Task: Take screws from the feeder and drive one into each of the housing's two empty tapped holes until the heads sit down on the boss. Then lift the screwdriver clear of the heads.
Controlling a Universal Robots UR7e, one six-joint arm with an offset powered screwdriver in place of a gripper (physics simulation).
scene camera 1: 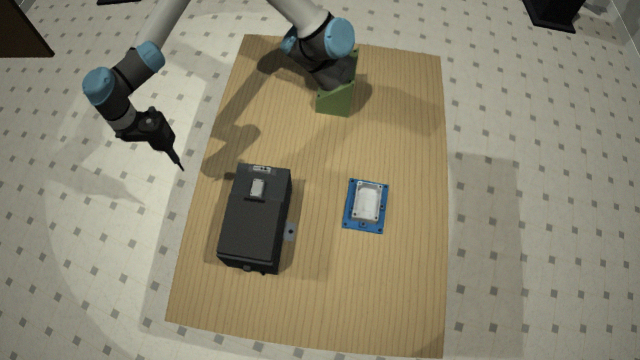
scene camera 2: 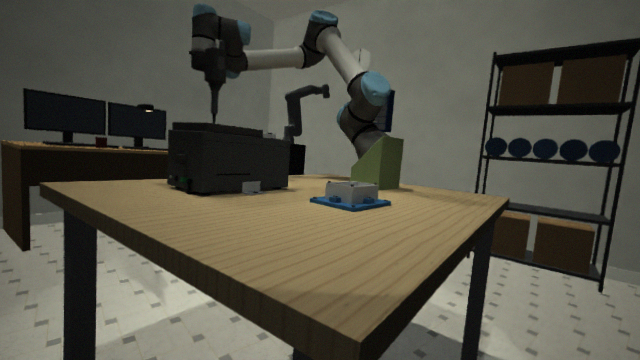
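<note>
My screwdriver (scene camera 1: 181, 167) (scene camera 2: 214, 119) points down. In scene camera 1 its tip appears beyond the table's left edge, up and left of the feeder; in scene camera 2 it shows above and behind the feeder's top. Whether a screw sits on the bit is too small to tell. The black screw feeder (scene camera 1: 252, 225) (scene camera 2: 230, 162) stands on the left of the table. The white housing (scene camera 1: 368, 202) (scene camera 2: 342, 193), an open box with dark spots at its corners, sits on a blue plate (scene camera 1: 347, 218) (scene camera 2: 353, 206), apart from the screwdriver. Which corners hold screws cannot be told.
A small grey bracket (scene camera 1: 290, 231) (scene camera 2: 251, 187) stands out from the feeder's side towards the housing. The green arm mount (scene camera 1: 334, 102) (scene camera 2: 391, 162) stands at the back of the wooden table (scene camera 1: 320, 310) (scene camera 2: 300, 250). A desk with monitors (scene camera 2: 65, 111) and a shelf rack (scene camera 2: 560, 108) stand beyond.
</note>
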